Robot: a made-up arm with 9 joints. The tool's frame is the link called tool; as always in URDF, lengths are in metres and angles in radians. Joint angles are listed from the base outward.
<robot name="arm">
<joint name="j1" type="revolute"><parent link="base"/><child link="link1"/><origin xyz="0.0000 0.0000 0.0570" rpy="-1.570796 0.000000 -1.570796"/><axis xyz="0 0 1"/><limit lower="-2.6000" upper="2.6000"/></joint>
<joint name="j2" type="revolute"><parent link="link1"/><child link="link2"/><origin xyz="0.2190 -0.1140 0.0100" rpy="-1.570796 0.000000 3.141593"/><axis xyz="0 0 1"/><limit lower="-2.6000" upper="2.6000"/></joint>
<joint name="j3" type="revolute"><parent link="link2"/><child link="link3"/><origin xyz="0.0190 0.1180 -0.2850" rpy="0.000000 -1.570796 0.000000"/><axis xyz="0 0 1"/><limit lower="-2.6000" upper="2.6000"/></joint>
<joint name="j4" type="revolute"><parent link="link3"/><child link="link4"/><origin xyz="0.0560 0.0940 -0.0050" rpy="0.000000 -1.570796 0.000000"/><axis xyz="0 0 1"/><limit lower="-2.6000" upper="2.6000"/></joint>
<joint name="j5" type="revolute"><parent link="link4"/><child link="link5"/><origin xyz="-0.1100 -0.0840 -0.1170" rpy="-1.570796 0.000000 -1.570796"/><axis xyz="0 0 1"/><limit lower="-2.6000" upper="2.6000"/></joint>
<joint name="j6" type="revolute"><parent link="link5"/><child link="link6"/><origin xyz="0.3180 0.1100 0.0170" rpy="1.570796 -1.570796 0.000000"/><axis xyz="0 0 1"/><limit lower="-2.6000" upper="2.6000"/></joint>
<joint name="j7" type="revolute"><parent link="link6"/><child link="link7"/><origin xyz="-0.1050 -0.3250 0.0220" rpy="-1.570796 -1.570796 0.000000"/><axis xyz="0 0 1"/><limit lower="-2.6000" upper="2.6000"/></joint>
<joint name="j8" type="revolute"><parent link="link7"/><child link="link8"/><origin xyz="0.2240 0.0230 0.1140" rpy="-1.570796 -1.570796 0.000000"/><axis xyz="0 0 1"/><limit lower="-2.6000" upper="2.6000"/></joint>
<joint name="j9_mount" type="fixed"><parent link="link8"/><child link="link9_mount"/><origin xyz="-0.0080 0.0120 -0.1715" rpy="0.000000 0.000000 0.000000"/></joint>
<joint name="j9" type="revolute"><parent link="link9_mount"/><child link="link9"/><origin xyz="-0.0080 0.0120 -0.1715" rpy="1.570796 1.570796 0.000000"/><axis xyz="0 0 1"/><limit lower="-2.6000" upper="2.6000"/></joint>
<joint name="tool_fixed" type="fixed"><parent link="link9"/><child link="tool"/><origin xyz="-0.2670 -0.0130 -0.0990" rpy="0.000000 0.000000 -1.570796"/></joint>
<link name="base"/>
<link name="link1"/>
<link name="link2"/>
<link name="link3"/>
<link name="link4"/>
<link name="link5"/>
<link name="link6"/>
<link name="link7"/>
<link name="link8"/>
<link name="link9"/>
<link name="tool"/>
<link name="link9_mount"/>
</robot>
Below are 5 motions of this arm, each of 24 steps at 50 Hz.
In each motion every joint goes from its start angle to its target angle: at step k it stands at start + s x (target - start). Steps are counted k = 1, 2, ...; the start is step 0. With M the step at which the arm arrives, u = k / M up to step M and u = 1 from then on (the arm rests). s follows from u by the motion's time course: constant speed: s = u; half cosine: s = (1 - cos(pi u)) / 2; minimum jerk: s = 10 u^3 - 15 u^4 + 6 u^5.
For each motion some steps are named. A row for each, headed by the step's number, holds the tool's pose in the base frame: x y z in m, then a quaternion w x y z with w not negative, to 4 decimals.
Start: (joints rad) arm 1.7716 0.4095 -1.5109 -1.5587 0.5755 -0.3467 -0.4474 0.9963 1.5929
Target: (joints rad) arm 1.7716 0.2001 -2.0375 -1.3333 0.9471 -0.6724 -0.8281 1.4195 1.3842
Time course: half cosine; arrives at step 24
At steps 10, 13, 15, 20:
10: 0.5240 -0.4837 0.3574 0.3084 -0.8095 0.4665 0.1787
13: 0.6228 -0.3568 0.3206 0.2559 -0.8489 0.3967 0.2380
15: 0.6713 -0.2729 0.2915 0.2225 -0.8676 0.3499 0.2745
20: 0.7320 -0.1140 0.2290 0.1610 -0.8899 0.2583 0.3398

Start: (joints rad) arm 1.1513 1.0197 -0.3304 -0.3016 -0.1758 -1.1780 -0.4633 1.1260 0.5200
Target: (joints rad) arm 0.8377 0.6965 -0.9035 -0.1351 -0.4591 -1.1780 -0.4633 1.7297 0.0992
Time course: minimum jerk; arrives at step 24
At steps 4, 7, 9, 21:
4: -0.5410 0.0964 0.1286 0.0423 -0.6602 0.3271 -0.6748
7: -0.5060 0.1307 0.1390 0.0247 0.7125 -0.2739 0.6455
9: -0.4711 0.1662 0.1409 0.0967 0.7588 -0.2169 0.6065
21: -0.3361 0.3043 0.0412 0.4861 0.8341 0.0896 0.2447

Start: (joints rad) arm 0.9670 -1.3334 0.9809 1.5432 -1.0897 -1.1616 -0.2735 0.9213 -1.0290
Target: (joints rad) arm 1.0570 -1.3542 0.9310 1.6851 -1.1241 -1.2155 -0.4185 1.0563 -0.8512
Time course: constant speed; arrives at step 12
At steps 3, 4, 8, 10, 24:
3: 0.2095 -0.2228 -0.0766 0.2246 -0.4762 0.3468 0.7762
4: 0.2018 -0.2278 -0.0781 0.2325 -0.4710 0.3516 0.7749
8: 0.1693 -0.2459 -0.0853 0.2638 -0.4476 0.3699 0.7702
10: 0.1519 -0.2539 -0.0896 0.2792 -0.4342 0.3785 0.7683
24: 0.1338 -0.2610 -0.0942 0.2944 -0.4199 0.3867 0.7665

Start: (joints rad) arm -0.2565 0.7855 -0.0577 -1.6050 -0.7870 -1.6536 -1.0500 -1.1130 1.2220
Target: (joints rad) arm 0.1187 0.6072 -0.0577 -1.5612 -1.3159 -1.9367 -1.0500 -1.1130 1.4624
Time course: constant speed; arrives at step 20
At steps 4, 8, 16, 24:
4: -0.2069 -0.4947 0.5076 0.6884 0.0589 -0.6791 0.2480
8: -0.2139 -0.4591 0.4975 0.6697 0.0266 -0.6888 0.2763
16: -0.2219 -0.3757 0.4796 0.6394 -0.0479 -0.6947 0.3261
24: -0.2205 -0.3289 0.4710 0.6284 -0.0882 -0.6901 0.3482

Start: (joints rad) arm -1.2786 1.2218 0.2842 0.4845 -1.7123 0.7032 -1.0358 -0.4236 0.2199
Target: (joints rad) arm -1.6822 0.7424 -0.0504 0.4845 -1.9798 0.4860 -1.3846 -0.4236 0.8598
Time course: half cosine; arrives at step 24
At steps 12, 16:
12: -0.3516 -0.8423 0.0475 0.7194 -0.2393 0.3349 -0.5595
16: -0.3876 -0.8667 0.1046 0.7515 -0.1986 0.2476 -0.5784

